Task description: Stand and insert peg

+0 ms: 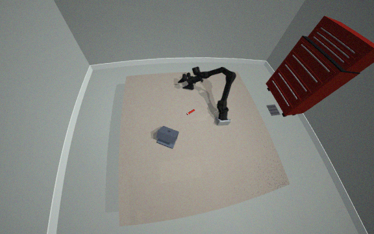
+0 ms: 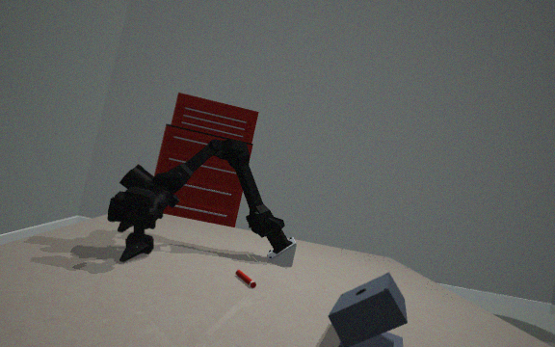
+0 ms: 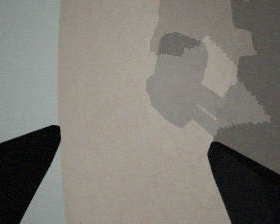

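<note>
My gripper tip is now 20 mm past the red peg, 300 mm to the right of it and 40 mm above it. Round my gripper tip: grey sloped panel 200 mm ahead, 480 mm to the left, 20 mm above.
</note>
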